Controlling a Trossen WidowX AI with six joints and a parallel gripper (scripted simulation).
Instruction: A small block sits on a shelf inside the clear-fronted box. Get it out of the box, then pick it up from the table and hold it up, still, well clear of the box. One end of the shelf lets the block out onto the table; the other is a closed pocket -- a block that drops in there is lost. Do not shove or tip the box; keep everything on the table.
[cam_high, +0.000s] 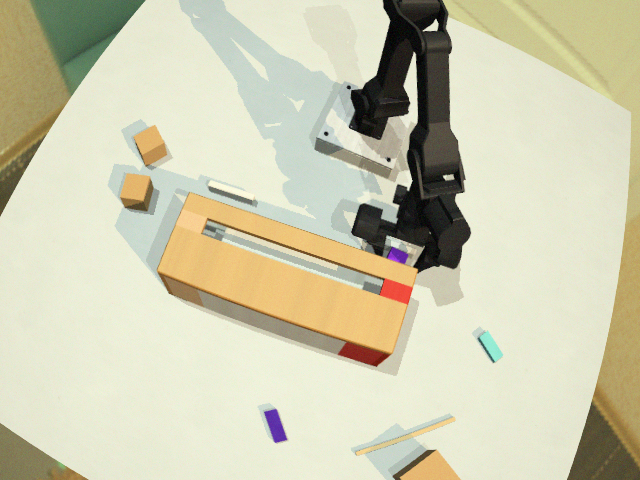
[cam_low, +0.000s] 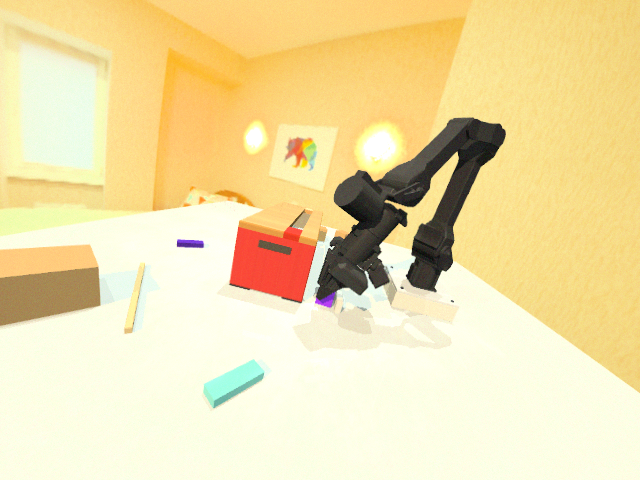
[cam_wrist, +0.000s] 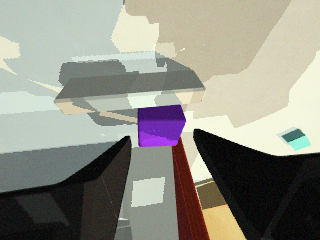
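My gripper tip is now 2 cm past the purple block and 1 cm above it. Also, from my gripper tip: purple bar: 33 cm ahead, 10 cm to the right, 2 cm below; teal bar: 23 cm to the left, 7 cm ahead, 2 cm below; wooden stick: 28 cm ahead, 13 cm to the left, 2 cm below.
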